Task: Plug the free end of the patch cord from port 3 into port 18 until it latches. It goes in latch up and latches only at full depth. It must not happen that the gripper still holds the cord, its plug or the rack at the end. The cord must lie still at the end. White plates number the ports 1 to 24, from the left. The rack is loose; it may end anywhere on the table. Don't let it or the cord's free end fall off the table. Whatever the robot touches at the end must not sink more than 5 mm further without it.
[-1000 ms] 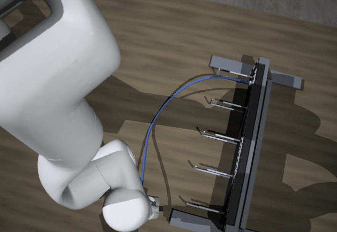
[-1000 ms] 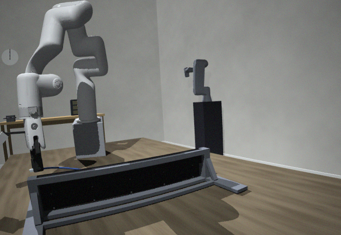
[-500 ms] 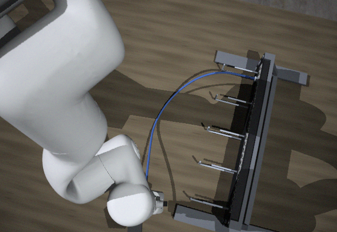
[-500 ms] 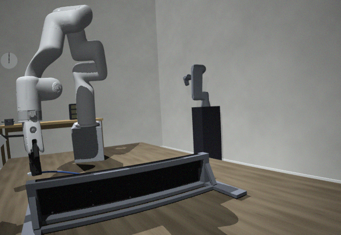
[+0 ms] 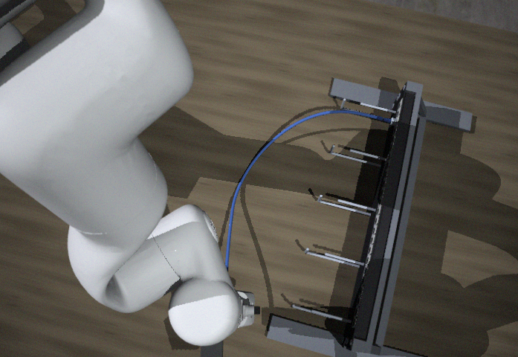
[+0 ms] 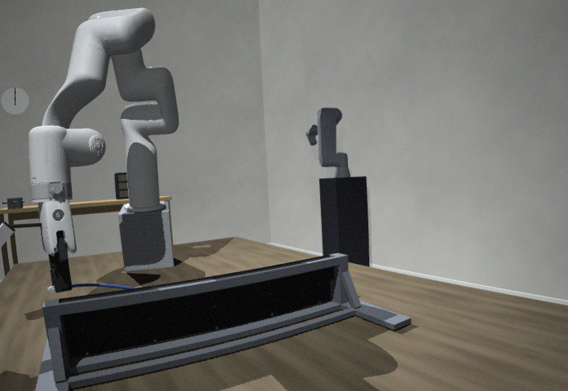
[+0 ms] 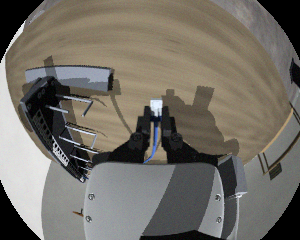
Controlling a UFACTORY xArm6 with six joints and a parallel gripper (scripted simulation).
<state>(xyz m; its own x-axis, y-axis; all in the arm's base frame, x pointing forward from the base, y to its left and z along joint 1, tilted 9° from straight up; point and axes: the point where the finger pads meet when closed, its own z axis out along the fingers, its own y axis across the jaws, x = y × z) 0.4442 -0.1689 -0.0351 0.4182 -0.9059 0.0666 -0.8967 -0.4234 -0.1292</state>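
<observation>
The plug lies 10 mm ahead of my hand, 10 mm to the right of it and 10 mm below it.
</observation>
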